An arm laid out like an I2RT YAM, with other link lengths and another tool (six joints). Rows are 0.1 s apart.
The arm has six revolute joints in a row. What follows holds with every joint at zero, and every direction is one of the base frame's. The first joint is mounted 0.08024 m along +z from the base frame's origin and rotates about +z. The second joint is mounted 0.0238 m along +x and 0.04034 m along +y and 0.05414 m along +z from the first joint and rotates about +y. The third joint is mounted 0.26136 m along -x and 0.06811 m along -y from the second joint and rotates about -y. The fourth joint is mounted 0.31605 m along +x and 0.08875 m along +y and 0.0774 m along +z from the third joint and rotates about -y. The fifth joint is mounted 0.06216 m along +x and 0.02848 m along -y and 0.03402 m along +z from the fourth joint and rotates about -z. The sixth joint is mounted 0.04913 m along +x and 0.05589 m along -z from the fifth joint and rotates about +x. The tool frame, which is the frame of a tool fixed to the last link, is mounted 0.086 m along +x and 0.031 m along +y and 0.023 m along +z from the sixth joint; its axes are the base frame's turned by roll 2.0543, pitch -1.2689 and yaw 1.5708 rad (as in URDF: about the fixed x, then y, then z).
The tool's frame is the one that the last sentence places.
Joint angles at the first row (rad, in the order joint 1, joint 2, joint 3, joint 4, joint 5, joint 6):
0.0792 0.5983 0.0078 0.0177 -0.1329 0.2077
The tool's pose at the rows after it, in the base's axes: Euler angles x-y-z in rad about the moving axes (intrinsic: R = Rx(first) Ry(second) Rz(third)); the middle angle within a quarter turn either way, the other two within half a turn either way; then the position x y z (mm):
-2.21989 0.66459 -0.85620 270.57 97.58 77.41
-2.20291 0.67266 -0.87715 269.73 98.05 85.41
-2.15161 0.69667 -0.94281 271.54 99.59 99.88
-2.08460 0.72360 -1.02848 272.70 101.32 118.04
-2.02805 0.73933 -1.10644 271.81 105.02 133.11
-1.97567 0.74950 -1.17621 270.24 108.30 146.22
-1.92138 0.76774 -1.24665 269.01 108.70 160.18
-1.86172 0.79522 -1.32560 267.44 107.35 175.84
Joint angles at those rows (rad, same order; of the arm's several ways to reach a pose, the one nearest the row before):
0.0795 0.5395 0.0078 -0.0361 -0.1330 0.2077
0.0795 0.4836 0.0078 -0.0738 -0.1372 0.2081
0.0795 0.4275 0.0078 -0.0738 -0.1478 0.2081
0.0799 0.3577 0.0078 -0.0734 -0.1596 0.2085
0.0937 0.2985 0.0078 -0.0738 -0.1589 0.2081
0.1059 0.2474 0.0078 -0.0738 -0.1589 0.2081
0.1077 0.1928 0.0078 -0.0738 -0.1589 0.2081
0.1074 0.1307 0.0078 -0.0742 -0.1505 0.2073

